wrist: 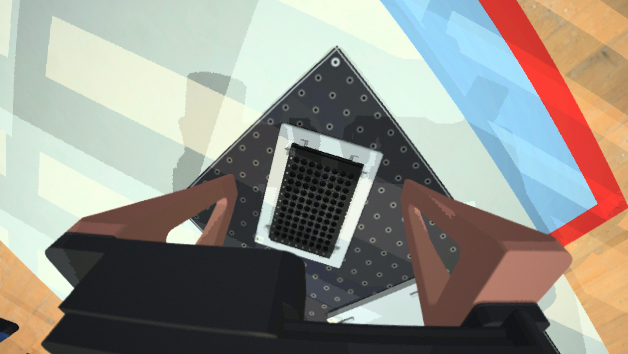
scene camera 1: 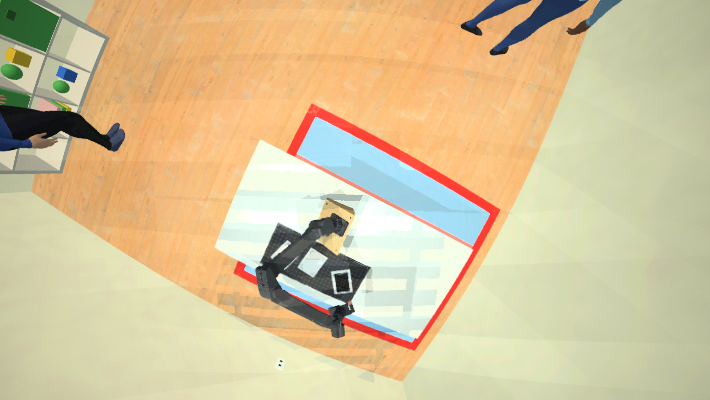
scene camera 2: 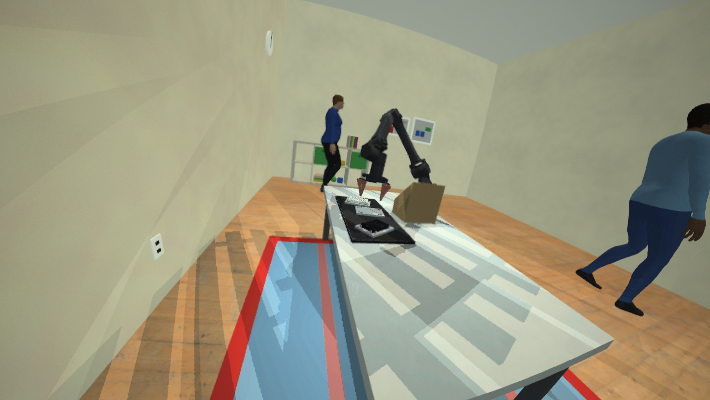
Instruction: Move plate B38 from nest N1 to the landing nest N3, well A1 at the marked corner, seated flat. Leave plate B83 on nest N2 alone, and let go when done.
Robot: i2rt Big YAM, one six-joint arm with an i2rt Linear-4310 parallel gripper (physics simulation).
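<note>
My gripper [scene camera 1: 349, 306] [scene camera 2: 372, 196] [wrist: 317, 186] is open and empty, above the perforated black board. In the wrist view its fingers stand wide, one on each side of a black well plate [scene camera 1: 342, 283] [scene camera 2: 375, 225] [wrist: 315, 205]. The plate looks flat inside a white nest frame [scene camera 1: 341, 272] [wrist: 276, 185] at one end of the board. A middle nest [scene camera 1: 312, 263] [scene camera 2: 370, 212] [wrist: 390, 305] looks pale and plateless. A third nest [scene camera 2: 357, 201], at the far end in scene camera 2, seems to hold a white plate. Plate names, nest labels and well A1 are not readable.
The perforated black board [scene camera 1: 361, 272] [scene camera 2: 400, 237] [wrist: 345, 100] lies on the white table [scene camera 1: 400, 280] [scene camera 2: 450, 305]. A tan block [scene camera 1: 327, 242] [scene camera 2: 425, 202] stands beside it under the arm's base. Two people stand away from the table, beyond the red floor border [scene camera 1: 400, 153] [scene camera 2: 250, 310].
</note>
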